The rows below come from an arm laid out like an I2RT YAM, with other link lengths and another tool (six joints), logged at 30 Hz.
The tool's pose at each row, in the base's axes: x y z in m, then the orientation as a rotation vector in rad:
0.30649 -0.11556 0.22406 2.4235 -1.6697 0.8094
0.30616 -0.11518 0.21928 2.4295 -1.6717 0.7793
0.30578 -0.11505 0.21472 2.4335 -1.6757 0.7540
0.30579 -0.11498 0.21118 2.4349 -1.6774 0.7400
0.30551 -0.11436 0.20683 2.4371 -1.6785 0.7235
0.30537 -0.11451 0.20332 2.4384 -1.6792 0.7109
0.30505 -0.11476 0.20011 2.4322 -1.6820 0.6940
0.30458 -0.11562 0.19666 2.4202 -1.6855 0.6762
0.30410 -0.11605 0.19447 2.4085 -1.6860 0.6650
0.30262 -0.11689 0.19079 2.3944 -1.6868 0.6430
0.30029 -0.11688 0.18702 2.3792 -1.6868 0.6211
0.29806 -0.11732 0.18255 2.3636 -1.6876 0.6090
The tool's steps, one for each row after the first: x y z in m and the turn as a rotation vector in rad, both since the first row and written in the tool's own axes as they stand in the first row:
-0.00265 0.00119 0.00383 -0.0125 -0.0157 -0.0025
-0.00500 0.00247 0.00754 -0.0229 -0.0291 -0.0028
-0.00671 0.00321 0.01055 -0.0292 -0.0360 -0.0032
-0.00935 0.00416 0.01395 -0.0365 -0.0442 -0.0043
-0.01091 0.00512 0.01695 -0.0423 -0.0502 -0.0052
-0.01229 0.00620 0.01967 -0.0548 -0.0542 -0.0039
-0.01330 0.00772 0.02276 -0.0713 -0.0556 -0.0013
-0.01409 0.00880 0.02461 -0.0849 -0.0535 -0.0001
-0.01550 0.01125 0.02751 -0.1057 -0.0548 0.0009
-0.01789 0.01415 0.02987 -0.1275 -0.0552 0.0015
-0.02020 0.01729 0.03302 -0.1440 -0.0516 0.0037

